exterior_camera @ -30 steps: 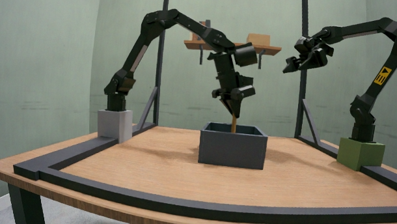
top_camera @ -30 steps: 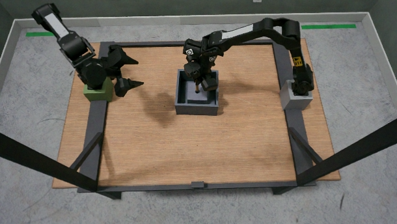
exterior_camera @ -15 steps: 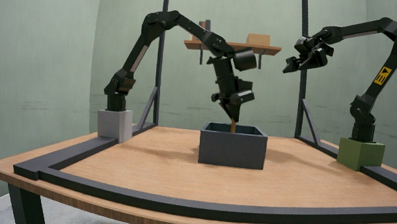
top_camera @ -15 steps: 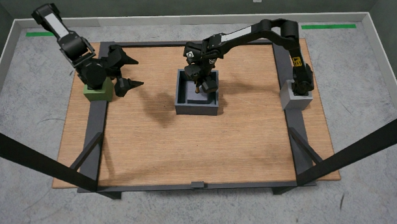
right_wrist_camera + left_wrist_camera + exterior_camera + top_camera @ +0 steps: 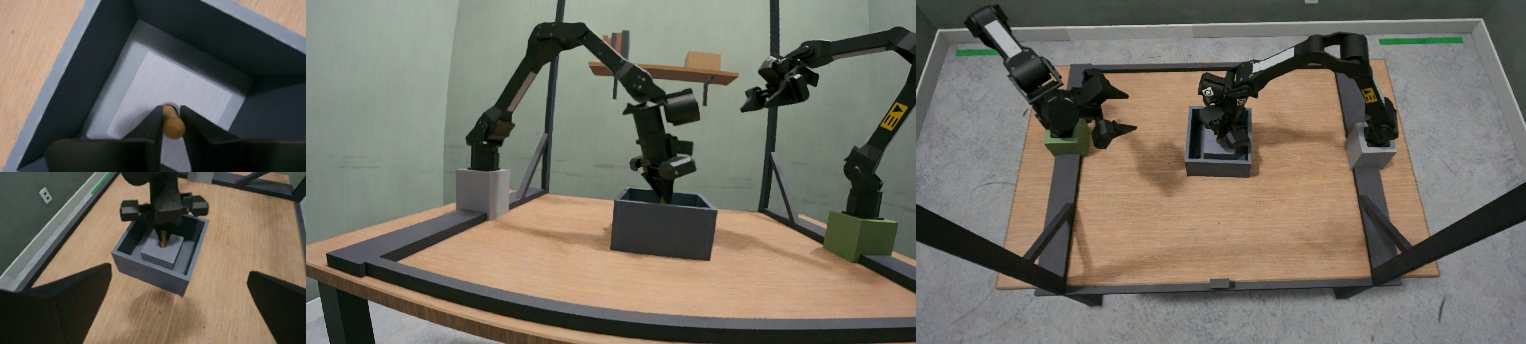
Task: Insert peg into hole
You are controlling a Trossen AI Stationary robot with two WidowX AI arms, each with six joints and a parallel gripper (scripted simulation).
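My right gripper is now 5 cm above the peg. Also, from my right hand: grey plate (7 cm below); then box (9 cm below).
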